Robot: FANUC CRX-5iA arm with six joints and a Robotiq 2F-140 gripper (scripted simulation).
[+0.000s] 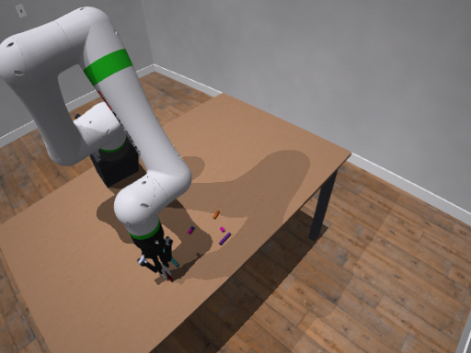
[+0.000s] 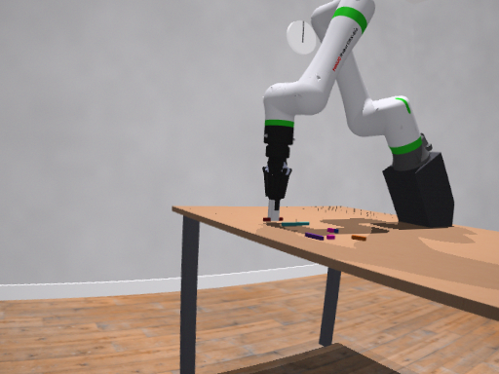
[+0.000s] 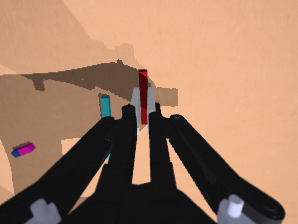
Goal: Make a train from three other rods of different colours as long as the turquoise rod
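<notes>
The blue rod is 40 mm behind my hand, 210 mm to the left of it and 40 mm below it. Also, from my hand: purple rod (100 mm ahead, 230 mm to the left, 40 mm below); red rod (30 mm below); turquoise rod (40 mm behind, 60 mm to the left, 40 mm below).
</notes>
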